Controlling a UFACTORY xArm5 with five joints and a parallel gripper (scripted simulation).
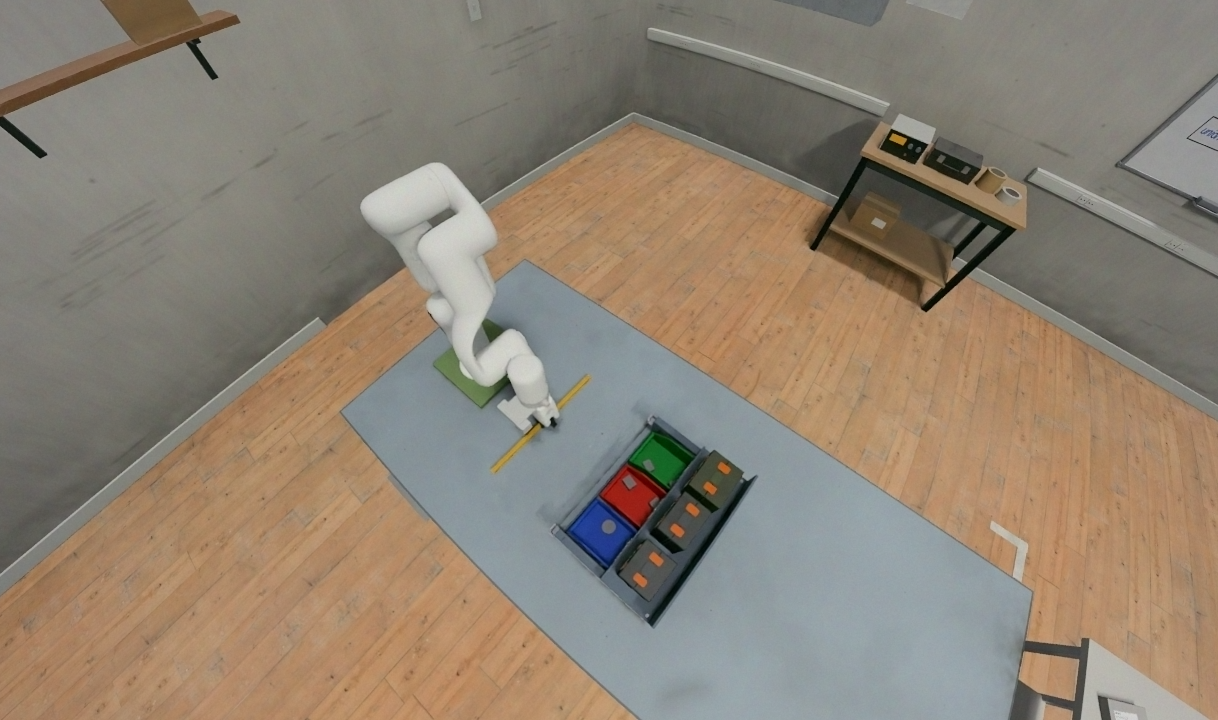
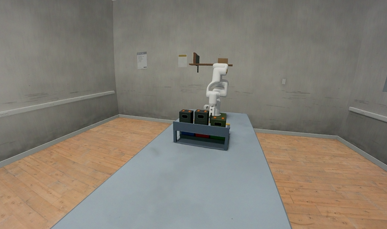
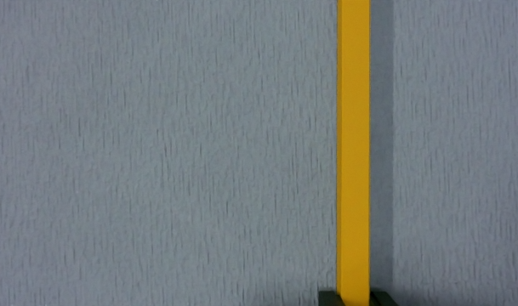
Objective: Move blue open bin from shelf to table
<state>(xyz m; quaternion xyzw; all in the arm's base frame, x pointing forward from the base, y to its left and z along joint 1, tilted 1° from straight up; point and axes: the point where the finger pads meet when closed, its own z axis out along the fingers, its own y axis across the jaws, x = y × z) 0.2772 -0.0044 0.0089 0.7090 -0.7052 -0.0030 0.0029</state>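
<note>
Now: the yellow bar 20 mm below my hand. Round my hand: red bin: 340 mm ahead, 20 mm above; then grey disc: 320 mm ahead, 90 mm to the right, 10 mm below; then green bin: 330 mm ahead, 110 mm to the left, 20 mm above.
</note>
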